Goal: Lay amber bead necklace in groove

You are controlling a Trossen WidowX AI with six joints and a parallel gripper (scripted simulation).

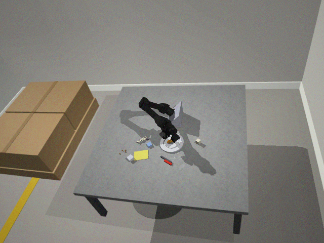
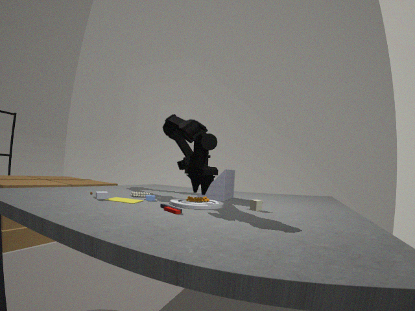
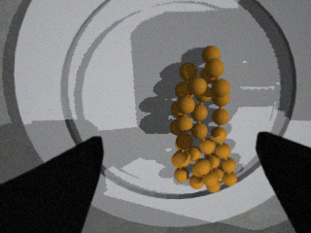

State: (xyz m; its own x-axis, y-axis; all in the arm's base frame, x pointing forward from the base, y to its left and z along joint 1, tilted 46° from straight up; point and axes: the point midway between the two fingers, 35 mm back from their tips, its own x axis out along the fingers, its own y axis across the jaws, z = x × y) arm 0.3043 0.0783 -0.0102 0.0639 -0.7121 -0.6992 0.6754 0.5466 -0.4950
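Right now the round bead board is 1 cm to the right of my gripper tip and 3 cm below it. Also, from my gripper tip: blue cube: 4 cm ahead, 19 cm to the right, 3 cm below; cream cube: 2 cm behind, 22 cm to the left, 3 cm below; red-handled tool: 19 cm ahead, 1 cm to the right, 4 cm below.
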